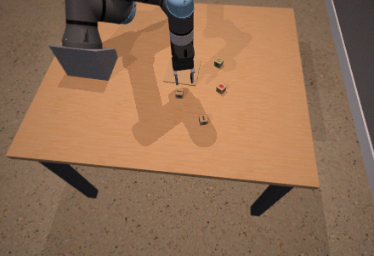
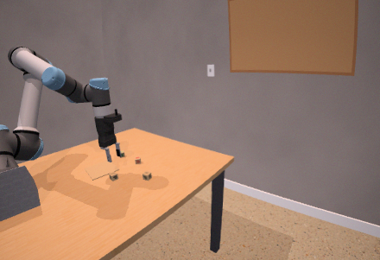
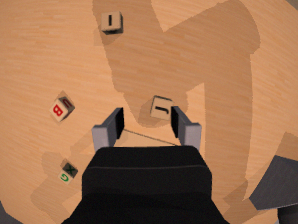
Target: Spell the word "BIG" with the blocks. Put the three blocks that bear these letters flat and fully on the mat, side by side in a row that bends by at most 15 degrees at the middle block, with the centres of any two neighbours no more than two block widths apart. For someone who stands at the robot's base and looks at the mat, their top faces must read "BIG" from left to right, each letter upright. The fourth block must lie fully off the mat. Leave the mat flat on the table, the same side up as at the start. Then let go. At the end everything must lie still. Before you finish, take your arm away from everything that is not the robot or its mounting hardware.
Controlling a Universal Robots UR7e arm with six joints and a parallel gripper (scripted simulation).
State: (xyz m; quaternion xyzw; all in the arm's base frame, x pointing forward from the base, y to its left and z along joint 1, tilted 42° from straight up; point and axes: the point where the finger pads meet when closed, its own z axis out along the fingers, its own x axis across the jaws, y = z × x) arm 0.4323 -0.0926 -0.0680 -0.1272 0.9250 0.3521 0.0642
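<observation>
Right now my hand is 14 cm short of the B block, 5 cm to the right of it and 10 cm above it. Also, from my hand: tan mat (3 cm behind, 13 cm to the left, 11 cm below).
</observation>
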